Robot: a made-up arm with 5 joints. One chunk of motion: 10 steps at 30 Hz.
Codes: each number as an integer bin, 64 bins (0 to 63) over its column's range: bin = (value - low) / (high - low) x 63, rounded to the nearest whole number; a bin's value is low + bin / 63 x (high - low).
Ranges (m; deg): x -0.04..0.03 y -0.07..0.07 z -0.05..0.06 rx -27..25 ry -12..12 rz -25..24
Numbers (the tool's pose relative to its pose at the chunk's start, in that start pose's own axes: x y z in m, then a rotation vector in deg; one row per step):
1: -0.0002 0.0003 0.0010 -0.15 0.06 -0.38
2: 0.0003 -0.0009 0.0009 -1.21 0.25 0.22
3: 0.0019 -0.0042 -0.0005 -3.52 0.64 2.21
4: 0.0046 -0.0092 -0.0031 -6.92 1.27 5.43
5: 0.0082 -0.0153 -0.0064 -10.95 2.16 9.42
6: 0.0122 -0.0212 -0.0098 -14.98 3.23 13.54
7: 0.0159 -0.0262 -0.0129 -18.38 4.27 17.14
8: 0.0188 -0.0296 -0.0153 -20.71 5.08 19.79
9: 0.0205 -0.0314 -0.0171 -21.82 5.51 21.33
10: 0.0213 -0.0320 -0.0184 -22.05 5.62 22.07
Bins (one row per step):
1: 36 32 29 33 32 32
2: 36 31 29 31 32 32
3: 38 30 28 28 33 35
4: 40 27 27 24 35 39
5: 43 25 25 19 37 44
6: 47 22 23 15 40 50
7: 50 20 21 10 43 54
8: 53 18 20 8 45 58
9: 54 17 19 6 46 60
10: 55 17 18 6 46 61

